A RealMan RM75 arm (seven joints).
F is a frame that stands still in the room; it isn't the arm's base.
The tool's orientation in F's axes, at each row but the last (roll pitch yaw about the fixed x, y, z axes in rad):
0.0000, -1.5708, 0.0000
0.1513, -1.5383, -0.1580
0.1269, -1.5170, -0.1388
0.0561, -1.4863, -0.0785
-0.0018, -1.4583, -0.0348
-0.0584, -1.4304, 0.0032
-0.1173, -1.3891, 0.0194
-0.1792, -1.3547, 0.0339
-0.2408, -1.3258, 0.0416
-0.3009, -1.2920, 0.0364
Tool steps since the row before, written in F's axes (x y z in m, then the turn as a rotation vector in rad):
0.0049, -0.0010, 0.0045, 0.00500, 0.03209, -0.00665
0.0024, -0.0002, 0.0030, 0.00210, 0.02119, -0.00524
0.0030, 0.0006, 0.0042, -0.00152, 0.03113, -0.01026
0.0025, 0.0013, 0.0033, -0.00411, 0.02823, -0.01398
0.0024, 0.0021, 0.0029, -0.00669, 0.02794, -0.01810
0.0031, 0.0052, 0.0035, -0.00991, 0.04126, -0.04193
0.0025, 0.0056, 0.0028, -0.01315, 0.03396, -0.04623
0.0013, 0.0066, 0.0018, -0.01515, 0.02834, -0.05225
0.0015, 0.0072, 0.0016, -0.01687, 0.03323, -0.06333
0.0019, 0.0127, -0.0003, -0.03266, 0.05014, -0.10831
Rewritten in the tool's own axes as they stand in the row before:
0.0045, -0.0010, -0.0049, -0.00665, 0.03209, -0.00500
0.0031, -0.0002, -0.0023, -0.00528, 0.02118, -0.00213
0.0043, 0.0007, -0.0028, -0.01056, 0.03104, 0.00133
0.0035, 0.0014, -0.0022, -0.01446, 0.02806, 0.00354
0.0031, 0.0022, -0.0020, -0.01885, 0.02768, 0.00563
0.0039, 0.0053, -0.0023, -0.04289, 0.04100, 0.00622
0.0032, 0.0058, -0.0014, -0.04773, 0.03351, 0.00791
0.0021, 0.0066, 0.0001, -0.05408, 0.02790, 0.00775
0.0020, 0.0072, 0.0004, -0.06519, 0.03301, 0.00775
0.0004, 0.0128, 0.0015, -0.11261, 0.04904, 0.01503

